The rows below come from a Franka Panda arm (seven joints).
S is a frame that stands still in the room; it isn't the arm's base.
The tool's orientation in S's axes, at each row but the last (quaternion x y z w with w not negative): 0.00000, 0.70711, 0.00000, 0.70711; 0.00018, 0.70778, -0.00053, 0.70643; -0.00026, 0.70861, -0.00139, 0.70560; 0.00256, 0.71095, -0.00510, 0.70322; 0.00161, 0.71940, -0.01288, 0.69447; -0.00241, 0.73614, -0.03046, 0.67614; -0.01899, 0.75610, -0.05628, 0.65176; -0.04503, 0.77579, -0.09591, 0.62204; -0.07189, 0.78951, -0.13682, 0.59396
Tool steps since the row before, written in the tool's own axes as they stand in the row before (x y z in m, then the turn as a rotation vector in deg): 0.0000, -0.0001, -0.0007, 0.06, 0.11, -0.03; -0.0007, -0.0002, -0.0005, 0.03, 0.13, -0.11; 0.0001, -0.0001, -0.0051, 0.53, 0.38, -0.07; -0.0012, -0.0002, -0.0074, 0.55, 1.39, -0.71; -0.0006, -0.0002, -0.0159, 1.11, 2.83, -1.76; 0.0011, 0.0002, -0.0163, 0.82, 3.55, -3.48; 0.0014, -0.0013, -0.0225, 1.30, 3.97, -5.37; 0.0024, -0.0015, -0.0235, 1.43, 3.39, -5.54; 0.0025, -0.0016, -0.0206, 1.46, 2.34, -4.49
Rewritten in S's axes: -0.0007, -0.0001, 0.0000, -0.03, 0.11, -0.06; -0.0005, -0.0002, 0.0007, -0.11, 0.13, -0.03; -0.0051, -0.0001, -0.0001, -0.07, 0.38, -0.53; -0.0074, -0.0001, 0.0013, -0.70, 1.40, -0.55; -0.0159, 0.0001, 0.0012, -1.74, 2.85, -1.09; -0.0163, 0.0008, 0.0003, -3.40, 3.65, -0.70; -0.0225, -0.0001, 0.0020, -5.32, 4.13, -0.94; -0.0235, 0.0003, 0.0029, -5.54, 3.56, -0.91; -0.0205, 0.0005, 0.0035, -4.60, 2.41, -0.89
